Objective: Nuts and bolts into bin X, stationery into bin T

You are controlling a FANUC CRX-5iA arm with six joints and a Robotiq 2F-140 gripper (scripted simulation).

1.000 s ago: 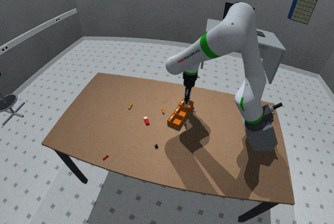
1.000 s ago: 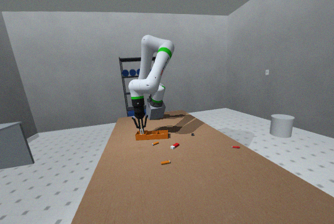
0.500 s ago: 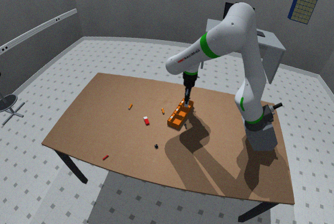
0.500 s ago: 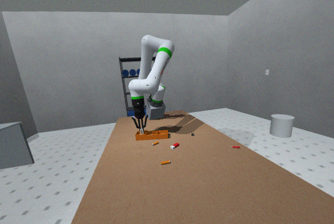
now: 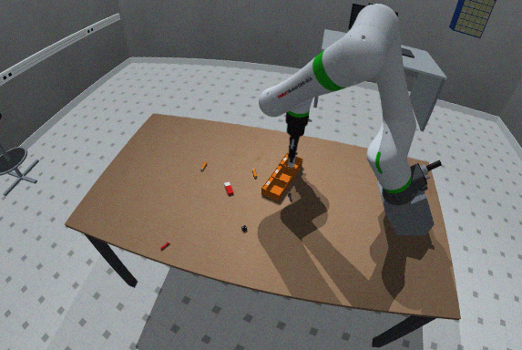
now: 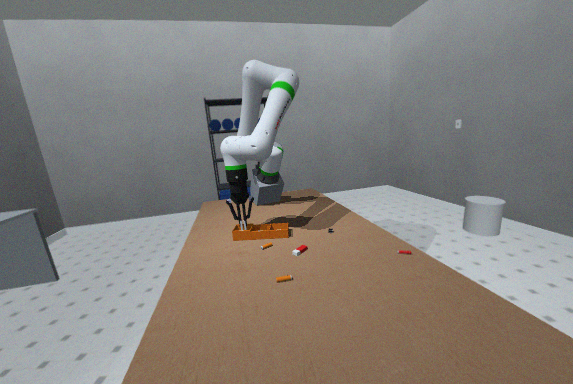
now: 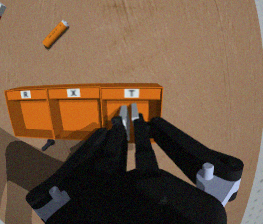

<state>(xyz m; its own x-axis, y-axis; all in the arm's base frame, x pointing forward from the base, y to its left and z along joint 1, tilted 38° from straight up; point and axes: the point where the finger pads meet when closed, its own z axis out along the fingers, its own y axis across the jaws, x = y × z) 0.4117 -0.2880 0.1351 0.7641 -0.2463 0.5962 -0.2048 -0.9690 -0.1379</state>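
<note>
Right now my hand is 7 cm to the right of the orange bin tray, 4 cm short of it and 3 cm above it. The rest, counted from my hand: red stick (49 cm ahead, 46 cm to the left, 4 cm below); white eraser (28 cm ahead, 14 cm to the left, 4 cm below).
</note>
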